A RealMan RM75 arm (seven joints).
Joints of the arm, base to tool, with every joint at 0 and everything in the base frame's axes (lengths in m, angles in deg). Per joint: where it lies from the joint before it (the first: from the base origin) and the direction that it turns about. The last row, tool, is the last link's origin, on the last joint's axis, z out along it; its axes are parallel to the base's.
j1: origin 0 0 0.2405 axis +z
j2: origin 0 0 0 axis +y
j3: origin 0 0 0.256 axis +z
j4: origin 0 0 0 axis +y
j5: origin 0 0 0.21 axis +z
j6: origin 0 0 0 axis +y
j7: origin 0 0 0.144 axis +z
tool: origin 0 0 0
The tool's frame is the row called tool.
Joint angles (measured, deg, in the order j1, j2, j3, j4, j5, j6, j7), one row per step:
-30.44 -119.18 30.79 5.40 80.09 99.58 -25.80
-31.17 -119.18 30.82 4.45 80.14 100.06 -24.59
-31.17 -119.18 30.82 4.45 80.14 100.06 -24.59
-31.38 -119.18 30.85 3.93 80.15 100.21 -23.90
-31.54 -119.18 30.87 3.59 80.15 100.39 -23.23
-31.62 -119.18 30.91 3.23 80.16 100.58 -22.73
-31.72 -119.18 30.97 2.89 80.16 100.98 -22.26
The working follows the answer.
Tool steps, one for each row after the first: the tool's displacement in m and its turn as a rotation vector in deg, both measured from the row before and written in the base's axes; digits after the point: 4 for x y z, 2 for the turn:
0.0045 0.0006 -0.0022 0.31 -0.04 -1.03
0.0000 0.0000 0.0000 0.00 0.00 0.00
0.0013 -0.0003 -0.0013 0.18 0.04 -0.28
0.0011 -0.0003 -0.0007 0.30 0.11 -0.32
0.0007 -0.0007 -0.0008 0.14 0.01 -0.21
0.0011 -0.0009 -0.0005 0.16 -0.11 -0.42

Tool pose at each row, in the base's axes (x y z in m, rotation vector in deg; rounded; the steps above come from the unrounded poses):
-0.2437 0.3074 -0.0046 -114.77 -3.30 -71.87
-0.2392 0.3080 -0.0068 -114.75 -2.10 -72.50
-0.2392 0.3080 -0.0068 -114.75 -2.10 -72.50
-0.2379 0.3076 -0.0081 -114.70 -1.69 -72.59
-0.2368 0.3074 -0.0089 -114.59 -1.12 -72.61
-0.2361 0.3067 -0.0097 -114.53 -0.81 -72.71
-0.2350 0.3058 -0.0102 -114.43 -0.35 -73.04

